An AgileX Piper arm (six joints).
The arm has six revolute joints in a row. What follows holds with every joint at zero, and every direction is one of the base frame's. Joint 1 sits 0.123 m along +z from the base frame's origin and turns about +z. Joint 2 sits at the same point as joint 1 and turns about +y. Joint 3 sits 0.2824 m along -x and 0.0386 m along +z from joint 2 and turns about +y. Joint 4 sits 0.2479 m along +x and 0.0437 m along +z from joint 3 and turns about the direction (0.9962, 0, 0.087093). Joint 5 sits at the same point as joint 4 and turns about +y. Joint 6 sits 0.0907 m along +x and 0.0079 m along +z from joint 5 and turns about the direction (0.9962, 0, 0.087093). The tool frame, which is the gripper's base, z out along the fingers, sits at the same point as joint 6; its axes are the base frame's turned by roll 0, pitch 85 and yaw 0 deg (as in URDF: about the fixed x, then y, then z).
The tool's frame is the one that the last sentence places.
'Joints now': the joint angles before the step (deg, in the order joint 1, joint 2, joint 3, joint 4, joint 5, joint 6). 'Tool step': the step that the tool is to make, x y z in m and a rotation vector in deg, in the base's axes. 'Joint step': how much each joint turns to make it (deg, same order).
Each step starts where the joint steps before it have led.
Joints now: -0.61 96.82 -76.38 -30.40 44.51 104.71
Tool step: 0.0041 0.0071 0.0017 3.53 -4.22 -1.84
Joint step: 0.79 -0.01 0.01 0.38 -2.84 5.11
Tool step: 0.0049 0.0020 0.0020 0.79 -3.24 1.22
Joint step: -0.01 0.12 0.00 -0.15 -3.61 0.74
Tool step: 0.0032 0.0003 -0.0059 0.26 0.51 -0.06
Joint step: 0.01 0.96 -0.03 0.00 -0.37 0.34
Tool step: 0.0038 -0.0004 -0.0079 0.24 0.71 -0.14
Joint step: -0.10 1.23 0.03 -0.08 -0.49 0.41
